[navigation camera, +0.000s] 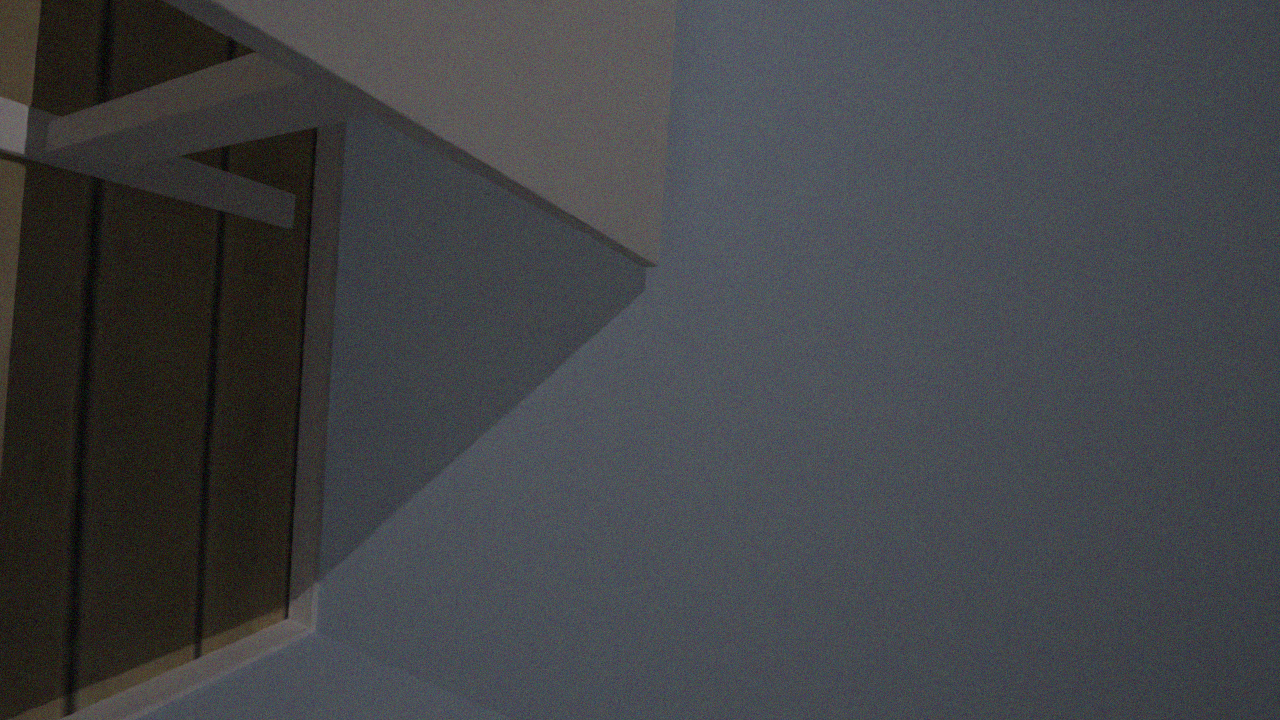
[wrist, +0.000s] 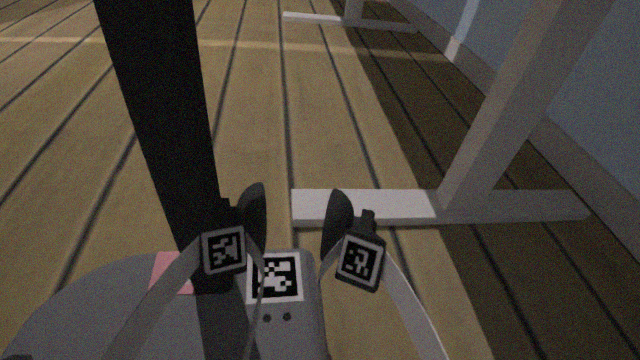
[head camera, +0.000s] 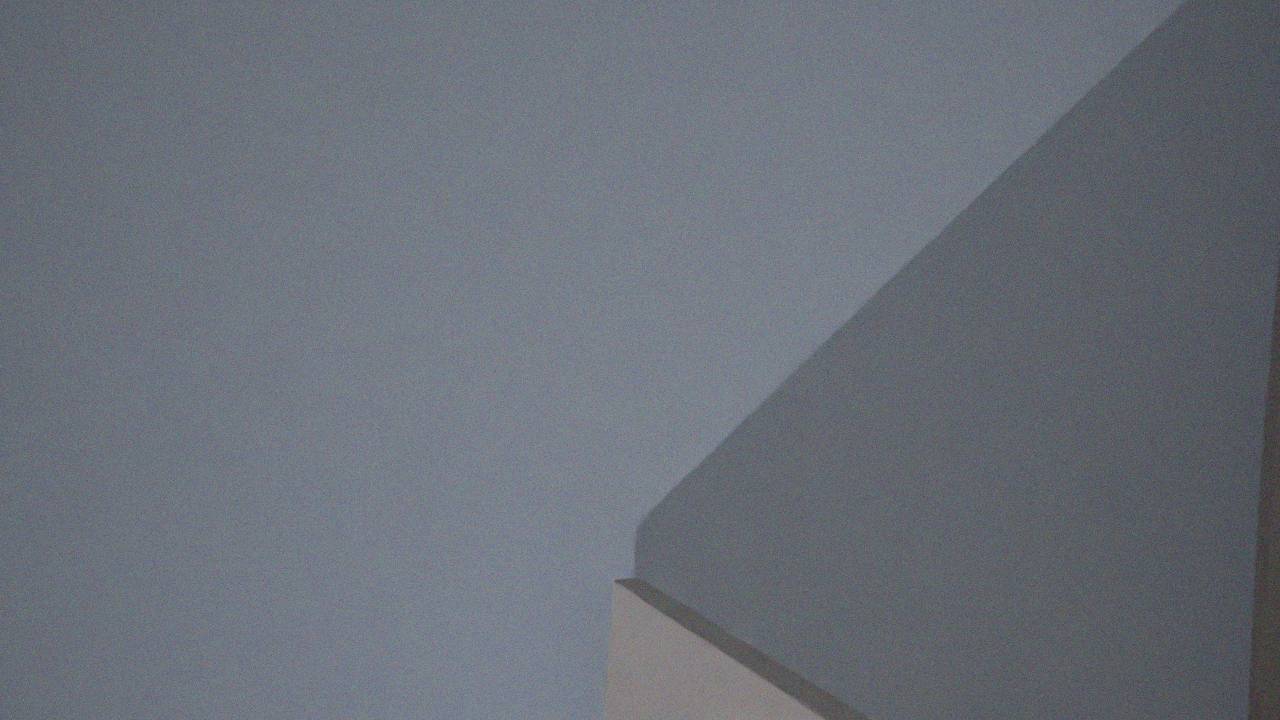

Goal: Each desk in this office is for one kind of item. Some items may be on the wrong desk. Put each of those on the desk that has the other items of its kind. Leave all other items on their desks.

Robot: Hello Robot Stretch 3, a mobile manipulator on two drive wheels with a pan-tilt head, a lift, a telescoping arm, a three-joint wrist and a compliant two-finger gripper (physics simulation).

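Frame: origin at the robot's base, x ahead, y left, z up, level; metres.
Seen in the pictures: gripper, between the fingertips: point(wrist: 295, 210).
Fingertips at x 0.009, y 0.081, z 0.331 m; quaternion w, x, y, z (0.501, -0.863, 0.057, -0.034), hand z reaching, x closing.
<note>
Offsets run from my fingertips to a thing's middle. "spot": to the spot under its first point. Level surfaces: height alone.
A pale desk @[0.619 m up] point(head camera: 689, 676) point(navigation camera: 537, 98) shows in part: one corner of its top is at the bottom of the head view and at the top of the navigation view. No item shows on these parts. In the wrist view its slanting leg @[spot: 0.063 m down, 0.363 m ahead, 0.242 m left] point(wrist: 515, 110) and white foot @[spot: 0.306 m down, 0.219 m ahead, 0.266 m left] point(wrist: 385, 204) stand on the right. My gripper point(wrist: 295, 210) is open and empty, low above my base. Its right finger overlaps the desk foot in the picture; the distance between them is hard to tell. The desks' items do not show in these views.
A blue-grey wall point(head camera: 313, 313) point(navigation camera: 939, 358) point(wrist: 600, 135) stands behind the desk. Another white foot point(wrist: 315, 18) is farther along the wall. My grey base point(wrist: 100, 305) and black mast point(wrist: 160, 110) are at the lower and upper left, over the wooden floor @[0.331 m down] point(wrist: 250, 125).
</note>
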